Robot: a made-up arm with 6 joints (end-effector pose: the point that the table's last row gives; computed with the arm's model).
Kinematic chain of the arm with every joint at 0, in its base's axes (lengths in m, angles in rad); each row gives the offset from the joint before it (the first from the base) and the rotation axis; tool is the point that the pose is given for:
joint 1: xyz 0 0 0.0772 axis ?
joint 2: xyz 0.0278 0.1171 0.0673 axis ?
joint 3: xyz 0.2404 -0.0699 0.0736 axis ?
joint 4: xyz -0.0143 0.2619 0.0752 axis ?
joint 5: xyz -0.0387 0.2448 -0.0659 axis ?
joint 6: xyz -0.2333 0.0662 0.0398 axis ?
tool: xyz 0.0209 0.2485 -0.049
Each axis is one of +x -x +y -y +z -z.
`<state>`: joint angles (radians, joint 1 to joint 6).
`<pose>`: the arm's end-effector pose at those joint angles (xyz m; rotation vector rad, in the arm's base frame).
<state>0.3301 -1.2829 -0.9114 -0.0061 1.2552 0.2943</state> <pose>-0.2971 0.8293 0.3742 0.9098 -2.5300 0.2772</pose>
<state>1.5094 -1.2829 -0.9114 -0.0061 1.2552 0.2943</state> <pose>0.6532 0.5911 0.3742 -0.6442 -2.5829 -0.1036</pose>
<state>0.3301 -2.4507 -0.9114 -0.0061 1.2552 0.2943</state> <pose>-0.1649 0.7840 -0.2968 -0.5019 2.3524 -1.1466</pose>
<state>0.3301 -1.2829 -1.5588 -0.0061 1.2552 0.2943</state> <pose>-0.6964 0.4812 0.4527 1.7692 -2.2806 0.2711</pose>
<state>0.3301 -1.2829 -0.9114 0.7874 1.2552 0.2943</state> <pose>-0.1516 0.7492 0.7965 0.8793 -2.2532 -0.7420</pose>
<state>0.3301 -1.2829 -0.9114 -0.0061 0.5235 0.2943</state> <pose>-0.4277 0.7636 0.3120 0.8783 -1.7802 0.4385</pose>
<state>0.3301 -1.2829 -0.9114 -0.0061 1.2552 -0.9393</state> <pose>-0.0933 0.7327 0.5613 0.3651 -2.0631 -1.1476</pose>
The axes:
joint 1: -z
joint 2: +y
joint 3: -x
joint 4: -z
joint 5: -y
joint 6: +x

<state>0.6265 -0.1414 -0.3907 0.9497 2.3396 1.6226</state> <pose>0.7883 0.2722 0.1702 -0.4850 -1.8409 0.3898</pose>
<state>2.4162 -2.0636 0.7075 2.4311 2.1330 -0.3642</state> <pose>0.0891 0.3613 0.4780 -0.0304 -0.1572 -0.2444</pose>
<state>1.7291 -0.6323 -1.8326 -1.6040 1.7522 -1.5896</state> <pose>0.1368 0.3144 0.5716 -0.3684 2.5718 1.2345</pose>
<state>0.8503 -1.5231 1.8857 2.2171 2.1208 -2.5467</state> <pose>-0.0713 -0.1055 0.3589 -1.5087 -0.1848 -0.2649</pose>
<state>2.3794 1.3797 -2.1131 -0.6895 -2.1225 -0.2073</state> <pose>-0.7466 -0.0195 0.3511 1.5915 -1.0771 -0.1673</pose>
